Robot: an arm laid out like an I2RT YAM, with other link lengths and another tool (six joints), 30 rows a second.
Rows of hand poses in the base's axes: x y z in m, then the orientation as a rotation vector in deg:
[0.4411, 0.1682, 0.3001, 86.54, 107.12, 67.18]
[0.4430, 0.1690, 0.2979, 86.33, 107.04, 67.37]
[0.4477, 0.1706, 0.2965, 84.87, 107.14, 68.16]
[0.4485, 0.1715, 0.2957, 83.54, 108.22, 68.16]
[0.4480, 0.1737, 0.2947, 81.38, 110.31, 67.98]
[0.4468, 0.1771, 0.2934, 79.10, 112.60, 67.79]
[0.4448, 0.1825, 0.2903, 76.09, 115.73, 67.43]
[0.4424, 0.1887, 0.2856, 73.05, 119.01, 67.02]
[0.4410, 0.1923, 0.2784, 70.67, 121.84, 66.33]
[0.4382, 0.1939, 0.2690, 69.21, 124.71, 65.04]
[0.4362, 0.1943, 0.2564, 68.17, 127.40, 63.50]
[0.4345, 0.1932, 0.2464, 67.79, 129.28, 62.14]
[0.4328, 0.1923, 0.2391, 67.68, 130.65, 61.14]
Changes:
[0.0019, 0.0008, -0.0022, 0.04, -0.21, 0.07]
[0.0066, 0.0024, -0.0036, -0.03, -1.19, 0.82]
[0.0074, 0.0033, -0.0044, -0.58, -1.41, 1.93]
[0.0069, 0.0055, -0.0054, -1.56, -1.51, 3.89]
[0.0057, 0.0089, -0.0067, -2.57, -1.53, 6.04]
[0.0037, 0.0143, -0.0098, -3.91, -1.41, 8.93]
[0.0013, 0.0205, -0.0145, -5.22, -1.13, 11.95]
[-0.0001, 0.0241, -0.0217, -6.44, -0.65, 14.39]
[-0.0029, 0.0257, -0.0311, -7.65, 0.53, 16.37]
[-0.0049, 0.0261, -0.0437, -8.85, 1.90, 18.01]
[-0.0066, 0.0250, -0.0537, -9.72, 3.12, 18.96]
[-0.0083, 0.0241, -0.0610, -10.28, 4.11, 19.60]

